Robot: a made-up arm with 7 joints.
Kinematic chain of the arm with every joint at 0, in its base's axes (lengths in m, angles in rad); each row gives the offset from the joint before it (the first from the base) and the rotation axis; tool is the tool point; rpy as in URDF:
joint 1: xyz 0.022 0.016 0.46 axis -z
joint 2: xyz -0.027 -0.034 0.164 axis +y
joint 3: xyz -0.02 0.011 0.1 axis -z
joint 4: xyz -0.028 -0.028 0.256 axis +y
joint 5: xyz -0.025 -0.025 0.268 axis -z
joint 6: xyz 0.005 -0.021 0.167 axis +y
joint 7: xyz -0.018 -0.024 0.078 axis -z
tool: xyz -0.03 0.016 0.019 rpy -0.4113 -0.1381 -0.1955
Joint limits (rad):
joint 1: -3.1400..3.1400
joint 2: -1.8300..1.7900
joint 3: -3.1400..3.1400
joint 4: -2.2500..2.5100
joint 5: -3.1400..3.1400
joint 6: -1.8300..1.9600
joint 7: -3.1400..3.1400
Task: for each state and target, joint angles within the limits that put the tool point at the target. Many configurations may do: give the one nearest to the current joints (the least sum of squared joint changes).
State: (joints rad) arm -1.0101 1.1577 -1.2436 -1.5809 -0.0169 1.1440 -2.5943
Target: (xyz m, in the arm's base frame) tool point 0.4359 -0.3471 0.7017
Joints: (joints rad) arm -0.5674 1.1886 -1.3338 -2.0254 0.0686 1.0678 -2.5672
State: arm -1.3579 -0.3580 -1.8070 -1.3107 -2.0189 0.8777 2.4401
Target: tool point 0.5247 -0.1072 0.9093
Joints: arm -1.4012 -0.3230 -1.8652 -1.6630 -2.0883 0.9506 2.4230
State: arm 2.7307 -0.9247 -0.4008 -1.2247 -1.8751 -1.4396 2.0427
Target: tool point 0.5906 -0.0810 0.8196
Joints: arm 3.1400 -0.2295 0.5345 -1.7351 -1.9192 -1.6802 1.9765
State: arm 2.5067 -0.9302 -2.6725 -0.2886 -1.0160 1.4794 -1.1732
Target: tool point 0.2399 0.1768 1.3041
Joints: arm 2.7334 -0.9022 -3.0774 -1.1792 -1.0757 1.8704 -1.2268
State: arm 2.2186 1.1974 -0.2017 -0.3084 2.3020 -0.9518 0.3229
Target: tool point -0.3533 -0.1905 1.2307
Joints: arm 2.4521 1.0693 -0.3220 -0.7338 2.2210 -1.2433 0.2586
